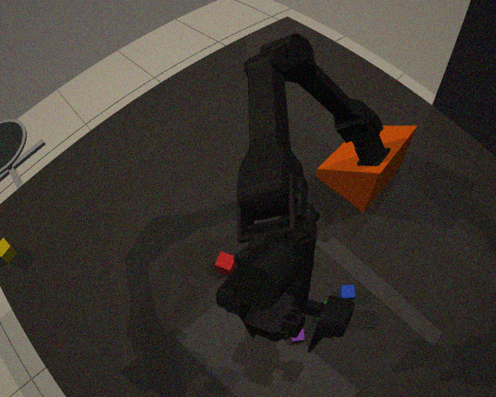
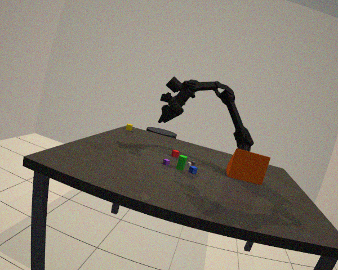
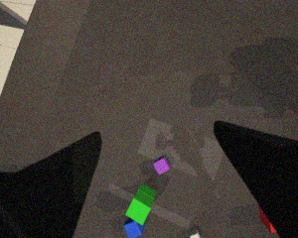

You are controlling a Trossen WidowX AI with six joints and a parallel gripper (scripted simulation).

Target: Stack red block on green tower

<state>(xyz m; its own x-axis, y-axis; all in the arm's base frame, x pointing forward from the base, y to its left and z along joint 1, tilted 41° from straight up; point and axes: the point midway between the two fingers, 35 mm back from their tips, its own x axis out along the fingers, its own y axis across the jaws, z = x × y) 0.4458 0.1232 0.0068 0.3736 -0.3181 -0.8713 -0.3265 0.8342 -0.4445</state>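
My gripper tip is now 10 cm past the red block, 21 cm to the left of it and 18 cm above it. Round my gripper tip: blue block: 21 cm behind, 2 cm to the left, 18 cm below; yellow block: 28 cm ahead, 65 cm to the right, 18 cm below; purple block: 7 cm behind, 18 cm below.
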